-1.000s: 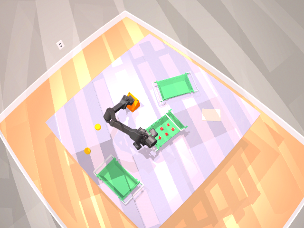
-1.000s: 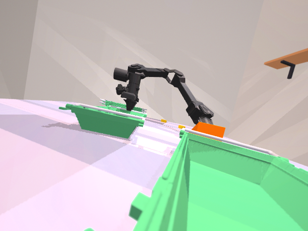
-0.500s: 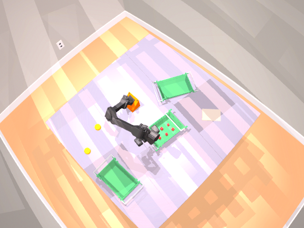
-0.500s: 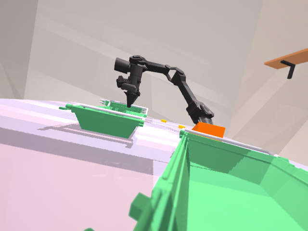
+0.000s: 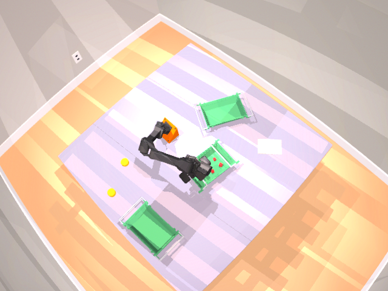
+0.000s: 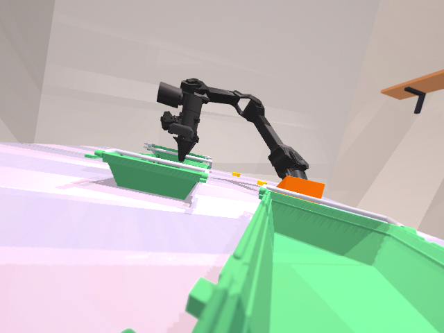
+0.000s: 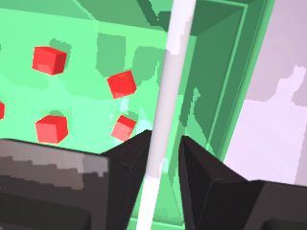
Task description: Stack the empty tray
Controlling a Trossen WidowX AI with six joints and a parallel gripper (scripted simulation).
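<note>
Right now my gripper tip is 220 mm past the tray, 410 mm to the right of it and 10 mm above it. From my gripper tip the other things lie so: pale patch 150 mm ahead, 460 mm to the left, 50 mm below.
</note>
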